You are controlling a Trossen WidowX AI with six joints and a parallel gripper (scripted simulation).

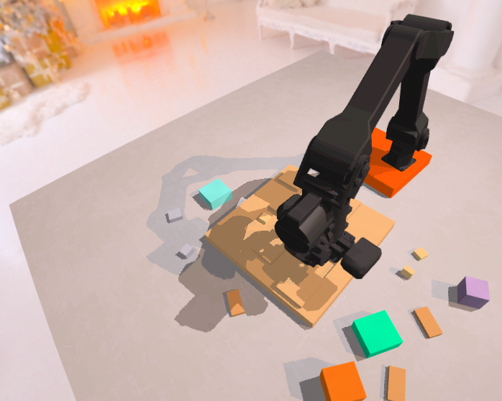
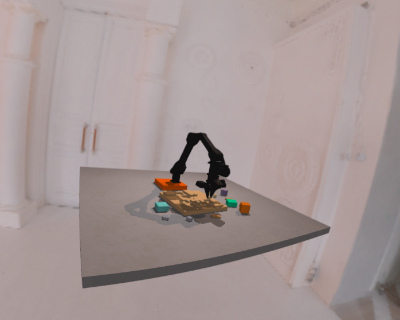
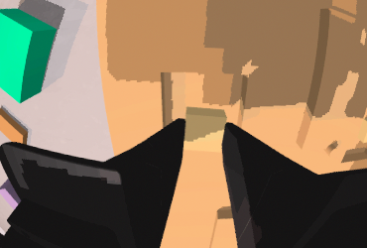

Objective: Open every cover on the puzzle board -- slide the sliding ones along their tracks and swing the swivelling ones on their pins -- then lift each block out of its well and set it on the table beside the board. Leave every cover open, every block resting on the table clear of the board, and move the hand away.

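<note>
Now: the cyan block 310 mm to the right of my gripper tip, 50 mm ahead of it and 30 mm below it. Round my gripper tip: orange block (180 mm to the left, 130 mm ahead, 20 mm below); purple cube (230 mm to the left, 170 mm behind, 20 mm below); green block (160 mm to the left, 30 mm below, 20 mm ahead).
</note>
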